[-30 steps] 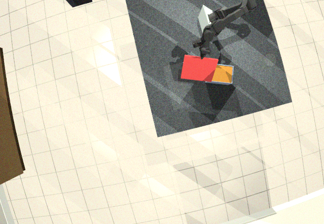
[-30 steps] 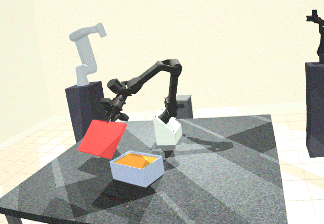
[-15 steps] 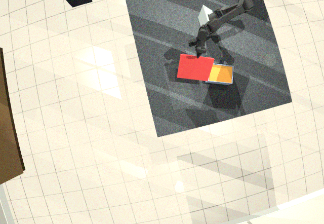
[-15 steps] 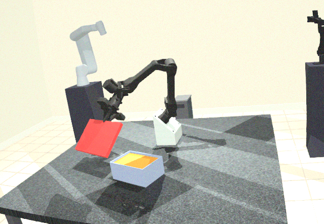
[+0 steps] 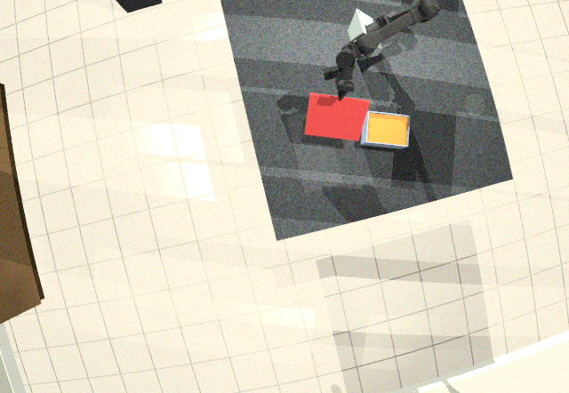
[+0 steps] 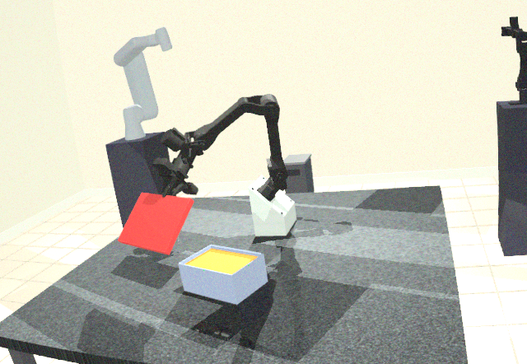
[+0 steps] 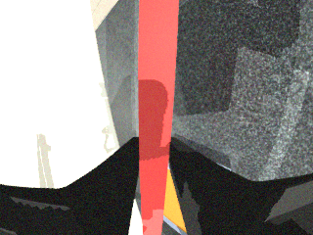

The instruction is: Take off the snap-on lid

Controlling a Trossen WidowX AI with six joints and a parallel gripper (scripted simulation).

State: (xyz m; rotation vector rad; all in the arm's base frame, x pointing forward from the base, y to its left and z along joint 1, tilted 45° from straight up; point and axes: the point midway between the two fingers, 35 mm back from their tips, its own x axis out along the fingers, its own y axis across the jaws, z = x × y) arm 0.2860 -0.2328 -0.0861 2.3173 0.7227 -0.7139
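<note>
Now: the red lid 60 mm ahead of my gripper tip, 20 mm to the right of it and 50 mm below it. The rest, counted from my gripper tip: storage box (140 mm ahead, 230 mm to the left, 190 mm below).
</note>
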